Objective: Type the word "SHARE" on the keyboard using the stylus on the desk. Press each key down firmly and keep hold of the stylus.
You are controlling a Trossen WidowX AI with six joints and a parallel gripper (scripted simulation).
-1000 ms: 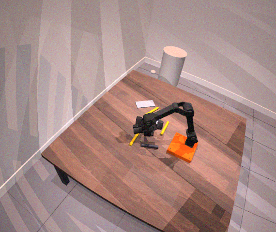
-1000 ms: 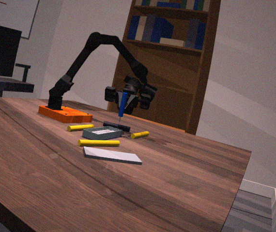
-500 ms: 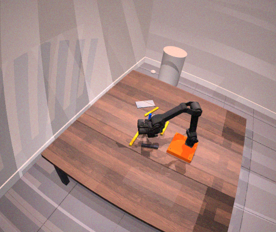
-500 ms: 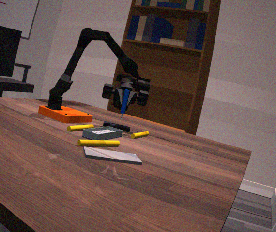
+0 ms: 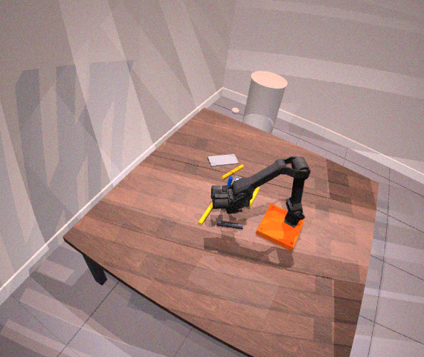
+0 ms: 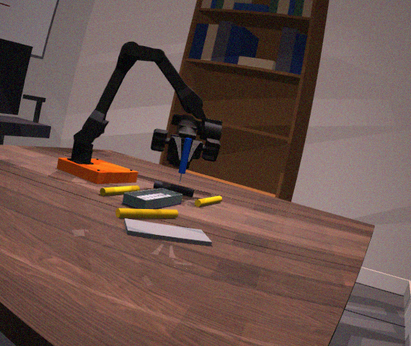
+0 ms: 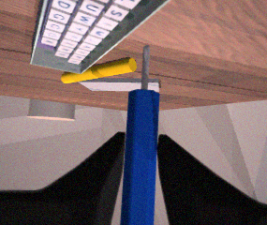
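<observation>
My gripper tip is 200 mm to the left of the yellow cylinder, 100 mm above it and 80 mm short of it. The rest, counted from my gripper tip: blue stylus (10 mm below); dark cylinder (110 mm to the left, 100 mm below, 100 mm behind); thin grey tip (50 mm below).
</observation>
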